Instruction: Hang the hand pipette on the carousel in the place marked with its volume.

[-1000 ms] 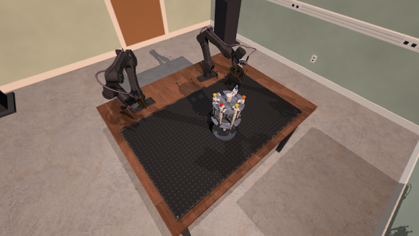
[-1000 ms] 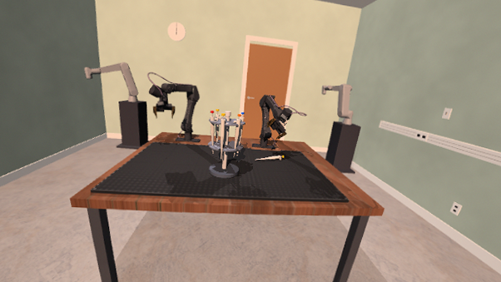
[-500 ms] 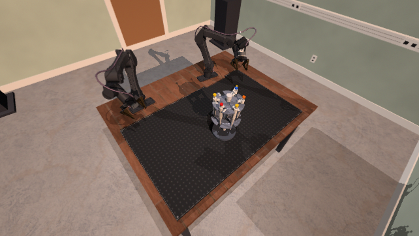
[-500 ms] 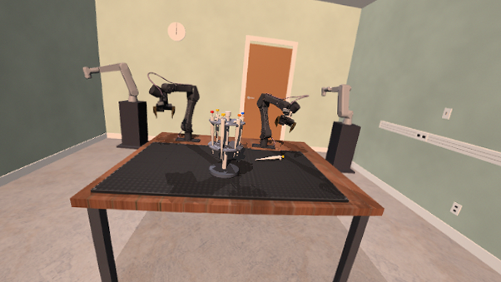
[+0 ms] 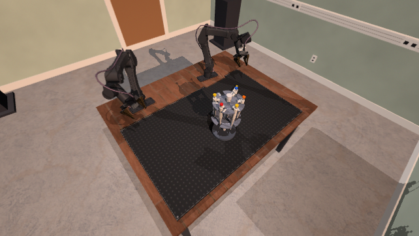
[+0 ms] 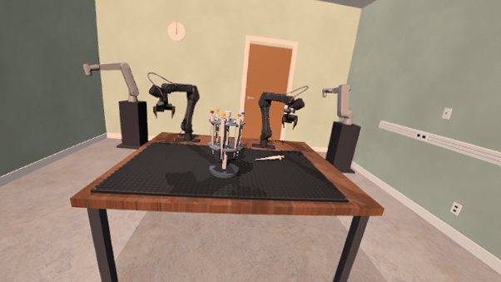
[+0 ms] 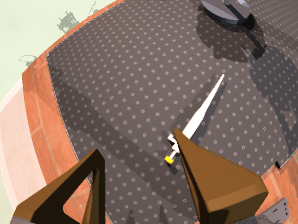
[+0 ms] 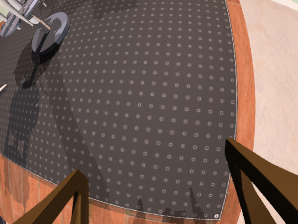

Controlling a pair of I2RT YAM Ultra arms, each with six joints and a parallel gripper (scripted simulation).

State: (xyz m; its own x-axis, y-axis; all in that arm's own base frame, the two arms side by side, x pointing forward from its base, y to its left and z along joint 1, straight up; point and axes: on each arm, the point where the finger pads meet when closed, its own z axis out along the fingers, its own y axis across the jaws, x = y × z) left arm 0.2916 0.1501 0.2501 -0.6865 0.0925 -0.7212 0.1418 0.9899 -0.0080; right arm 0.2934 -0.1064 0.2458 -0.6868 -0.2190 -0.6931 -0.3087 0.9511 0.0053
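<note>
Now: the pipette 40 mm ahead of my left hand, 90 mm to the right of it and 230 mm below it.
</note>
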